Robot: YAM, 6 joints.
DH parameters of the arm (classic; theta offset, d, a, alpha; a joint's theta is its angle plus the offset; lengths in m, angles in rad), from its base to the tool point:
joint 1: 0 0.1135 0.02 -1.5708
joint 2: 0 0 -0.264 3.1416
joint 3: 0.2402 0 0.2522 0
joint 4: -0.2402 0 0.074 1.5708
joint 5: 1.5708 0 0 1.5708
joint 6: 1.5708 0.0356 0 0
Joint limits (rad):
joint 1: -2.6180..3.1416
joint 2: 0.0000..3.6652
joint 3: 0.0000..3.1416
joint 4: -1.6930..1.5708
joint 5: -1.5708..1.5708
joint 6: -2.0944..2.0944
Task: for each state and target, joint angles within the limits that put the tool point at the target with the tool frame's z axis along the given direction. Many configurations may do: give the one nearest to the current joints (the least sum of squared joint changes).
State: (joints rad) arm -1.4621 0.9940 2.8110 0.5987 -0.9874 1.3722
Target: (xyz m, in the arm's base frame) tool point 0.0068 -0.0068 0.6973 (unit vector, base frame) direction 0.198 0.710 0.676
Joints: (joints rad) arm -1.5786 1.5903 2.6784 1.2937 -0.1936 1.3722
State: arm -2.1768 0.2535 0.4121 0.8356 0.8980 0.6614
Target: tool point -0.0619 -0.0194 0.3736 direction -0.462 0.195 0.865
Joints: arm -2.6163 0.4350 0.3870 1.2830 0.4120 0.6614
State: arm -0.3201 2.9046 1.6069 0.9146 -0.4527 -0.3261
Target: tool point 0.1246 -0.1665 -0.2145 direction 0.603 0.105 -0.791
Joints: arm -1.0261 3.1390 0.8986 0.9440 -0.6066 -0.3261
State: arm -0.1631 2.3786 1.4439 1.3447 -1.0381 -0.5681
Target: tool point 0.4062 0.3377 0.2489 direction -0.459 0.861 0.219
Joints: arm 0.6284 2.5781 2.0300 1.5670 -1.3107 -0.5681
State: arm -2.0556 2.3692 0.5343 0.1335 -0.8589 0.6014
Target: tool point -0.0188 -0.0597 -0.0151 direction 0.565 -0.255 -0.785
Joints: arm -2.2261 2.3317 0.0021 0.5798 -0.6476 0.6014
